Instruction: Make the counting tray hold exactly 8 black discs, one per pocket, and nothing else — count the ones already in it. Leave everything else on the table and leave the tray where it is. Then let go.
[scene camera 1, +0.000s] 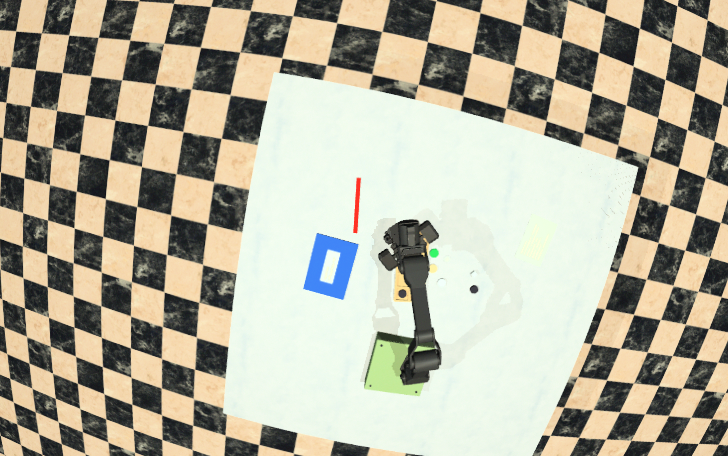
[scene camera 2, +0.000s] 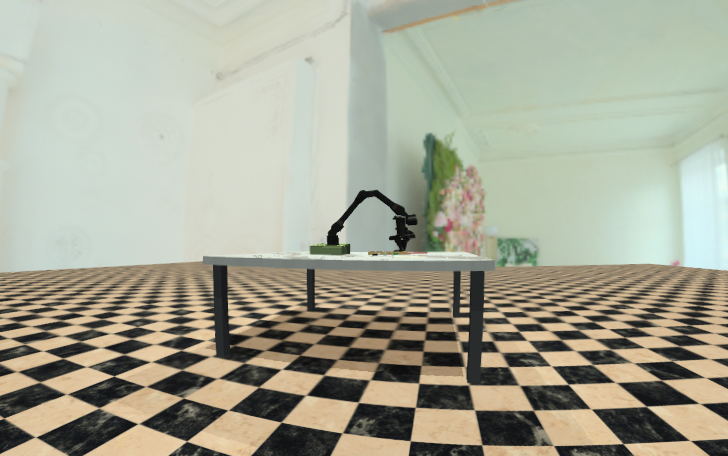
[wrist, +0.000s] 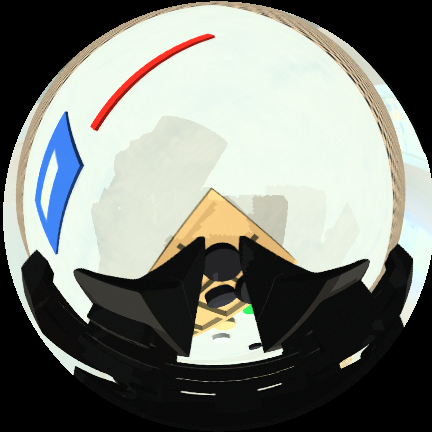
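My gripper (scene camera 1: 409, 235) (scene camera 2: 401, 249) (wrist: 221, 241) points down low over the tan counting tray (scene camera 1: 399, 282) (wrist: 220, 206) and is shut on a black disc (wrist: 222, 261). Whether the held disc touches the tray cannot be told. In the wrist view, a black disc (wrist: 220, 296) and part of another black disc (wrist: 244, 290) show behind it, over the tray. A black disc (scene camera 1: 402, 293) lies in a pocket at the tray's lower end in scene camera 1. The arm hides most other pockets. A loose black disc (scene camera 1: 473, 289) (wrist: 255, 346) lies on the table, right of the tray.
A green disc (scene camera 1: 434, 252) (wrist: 248, 310), a yellowish disc (scene camera 1: 433, 268) (wrist: 227, 325) and pale discs lie right of the tray. A blue frame (scene camera 1: 315, 265) (wrist: 68, 170) and a red bar (scene camera 1: 357, 205) (wrist: 140, 74) lie left. The arm's base stands on a green block (scene camera 1: 384, 367) (scene camera 2: 328, 249).
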